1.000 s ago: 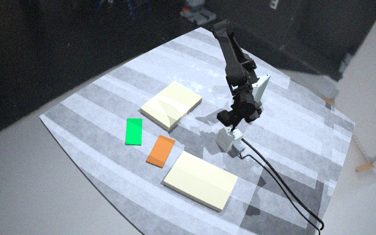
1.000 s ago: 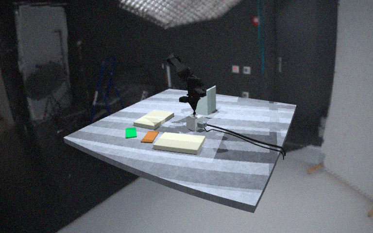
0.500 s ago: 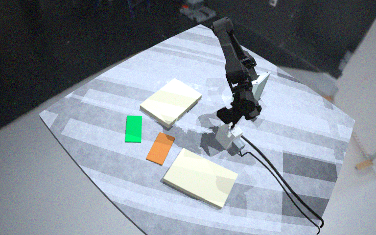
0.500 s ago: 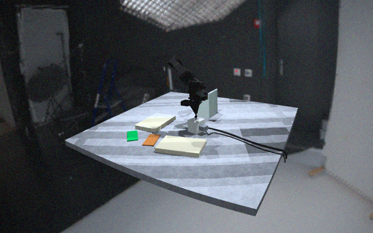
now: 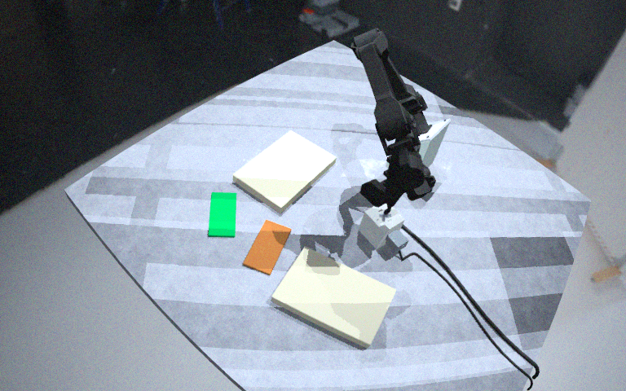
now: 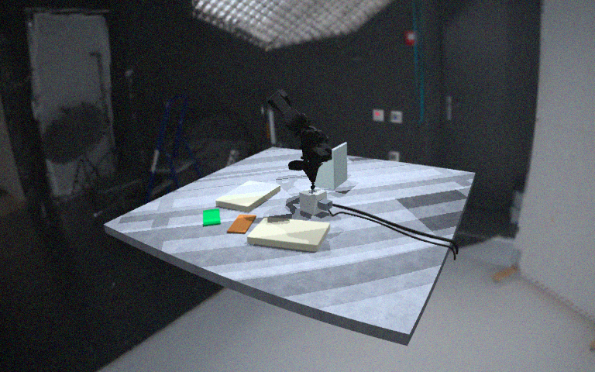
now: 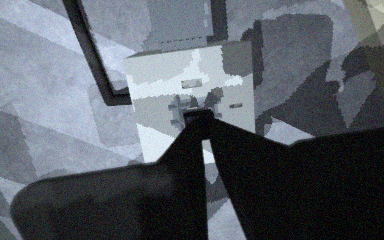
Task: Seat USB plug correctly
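The dark USB plug lies 2 cm below my gripper tip. The rest, counted from my gripper tip: USB socket (5 cm below); orange card (21 cm to the right, 21 cm ahead, 11 cm below); green card (36 cm to the right, 20 cm ahead, 11 cm below).
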